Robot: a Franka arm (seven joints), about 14 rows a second.
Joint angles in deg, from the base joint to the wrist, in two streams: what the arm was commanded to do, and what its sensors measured. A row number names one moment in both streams.
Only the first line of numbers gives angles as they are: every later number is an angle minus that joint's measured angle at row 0.
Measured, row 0:
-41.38 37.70 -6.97 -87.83 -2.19 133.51 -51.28
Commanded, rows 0 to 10:
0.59 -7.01 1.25 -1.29 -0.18 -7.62 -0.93
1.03 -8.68 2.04 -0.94 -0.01 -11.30 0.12
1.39 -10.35 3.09 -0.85 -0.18 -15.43 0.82
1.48 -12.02 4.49 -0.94 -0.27 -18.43 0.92
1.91 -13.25 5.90 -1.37 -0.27 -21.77 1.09
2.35 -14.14 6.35 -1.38 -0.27 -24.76 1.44
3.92 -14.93 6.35 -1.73 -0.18 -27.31 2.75
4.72 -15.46 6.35 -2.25 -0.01 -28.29 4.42
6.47 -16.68 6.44 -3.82 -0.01 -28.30 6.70
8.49 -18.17 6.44 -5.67 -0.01 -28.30 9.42
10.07 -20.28 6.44 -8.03 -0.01 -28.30 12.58
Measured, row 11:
7.28 -15.45 6.64 -2.50 0.02 -28.06 7.77
